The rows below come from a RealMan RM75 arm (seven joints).
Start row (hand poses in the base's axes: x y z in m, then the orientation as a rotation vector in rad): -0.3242 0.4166 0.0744 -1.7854 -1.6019 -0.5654
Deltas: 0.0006 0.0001 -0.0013 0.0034 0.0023 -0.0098; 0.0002 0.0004 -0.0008 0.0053 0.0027 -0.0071; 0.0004 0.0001 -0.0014 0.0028 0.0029 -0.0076; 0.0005 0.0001 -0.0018 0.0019 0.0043 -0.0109; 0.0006 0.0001 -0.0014 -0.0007 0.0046 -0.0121; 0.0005 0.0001 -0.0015 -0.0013 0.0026 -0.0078; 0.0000 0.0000 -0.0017 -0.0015 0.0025 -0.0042; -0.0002 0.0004 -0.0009 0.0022 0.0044 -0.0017; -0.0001 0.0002 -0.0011 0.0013 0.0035 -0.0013; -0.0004 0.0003 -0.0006 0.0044 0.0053 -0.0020; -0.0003 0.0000 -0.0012 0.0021 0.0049 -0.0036; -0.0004 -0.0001 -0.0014 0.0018 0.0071 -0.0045
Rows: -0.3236 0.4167 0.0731 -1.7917 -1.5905 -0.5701; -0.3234 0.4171 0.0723 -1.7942 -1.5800 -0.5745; -0.3230 0.4172 0.0709 -1.7989 -1.5703 -0.5771; -0.3225 0.4173 0.0691 -1.8072 -1.5575 -0.5793; -0.3219 0.4174 0.0677 -1.8184 -1.5449 -0.5800; -0.3214 0.4175 0.0662 -1.8262 -1.5374 -0.5802; -0.3214 0.4175 0.0645 -1.8310 -1.5331 -0.5787; -0.3216 0.4179 0.0636 -1.8309 -1.5276 -0.5766; -0.3217 0.4181 0.0625 -1.8311 -1.5235 -0.5746; -0.3221 0.4184 0.0619 -1.8296 -1.5159 -0.5732; -0.3224 0.4184 0.0607 -1.8312 -1.5085 -0.5714; -0.3228 0.4183 0.0593 -1.8339 -1.4991 -0.5677
